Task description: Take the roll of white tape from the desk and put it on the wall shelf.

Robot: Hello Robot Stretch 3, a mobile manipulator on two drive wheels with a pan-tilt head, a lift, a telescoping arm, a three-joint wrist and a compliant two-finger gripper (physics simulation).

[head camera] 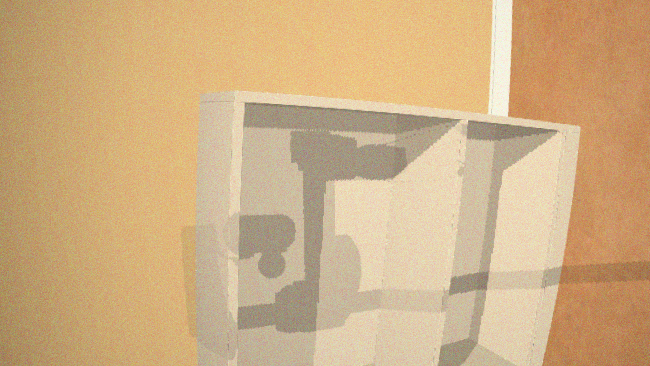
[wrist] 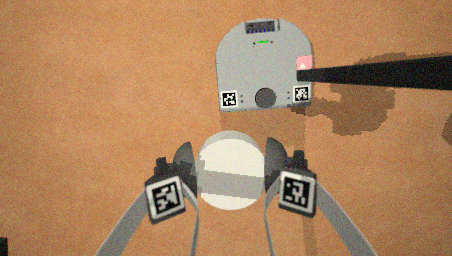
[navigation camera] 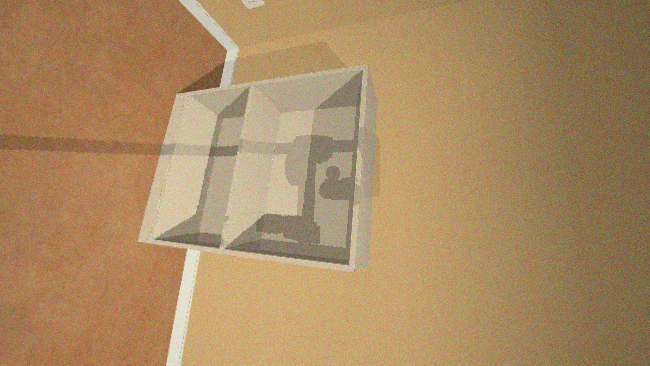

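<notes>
The roll of white tape point(wrist: 230, 192) is between the two dark fingertips of my gripper point(wrist: 230, 158) in the wrist view, with a fingertip against each side. My gripper is shut on it, high above the floor. A pale shelf unit point(head camera: 215, 165) point(navigation camera: 367, 210) at the wall has two open compartments, which face the cameras. It appears sideways in the head and navigation views. Shadows of the robot fall across it. I cannot tell from these views how far the roll is from the unit. The desk does not show.
My grey base point(wrist: 265, 62) lies below in the wrist view, and a black bar point(wrist: 380, 72) enters from the right. The yellow wall point(head camera: 100, 175) point(navigation camera: 500, 175) and brown floor point(head camera: 600, 175) point(navigation camera: 75, 225) meet at a white skirting board point(head camera: 501, 55) point(navigation camera: 183, 315).
</notes>
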